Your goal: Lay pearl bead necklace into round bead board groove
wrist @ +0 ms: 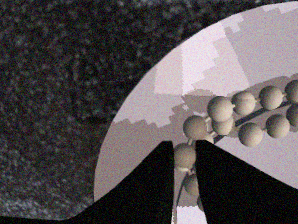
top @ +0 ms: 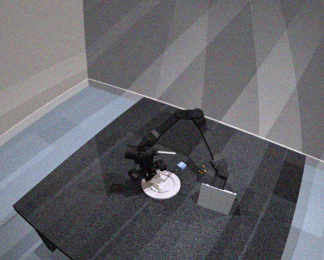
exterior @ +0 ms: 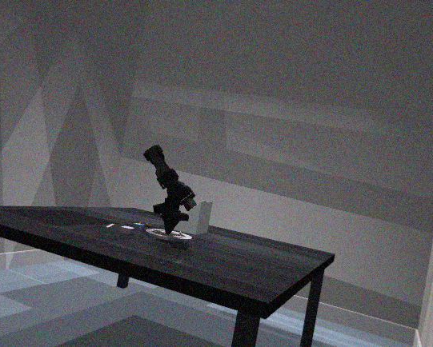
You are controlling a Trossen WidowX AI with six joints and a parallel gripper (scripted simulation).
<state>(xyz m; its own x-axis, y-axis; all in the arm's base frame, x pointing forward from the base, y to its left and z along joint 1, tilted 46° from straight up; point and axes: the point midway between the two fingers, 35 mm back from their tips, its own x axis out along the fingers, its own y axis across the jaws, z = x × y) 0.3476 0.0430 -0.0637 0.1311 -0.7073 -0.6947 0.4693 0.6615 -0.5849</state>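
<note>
Now: gripper tip 6 cm past the round white bead board, 3 cm to the left of it and 1 cm above it. From my gripper tip the other things lie so: small white block: 13 cm to the right, 10 cm ahead, 1 cm below; small blue cube: 21 cm to the right, 8 cm behind, 1 cm below; thin white stick: 25 cm to the right, 5 cm ahead, 2 cm below.
</note>
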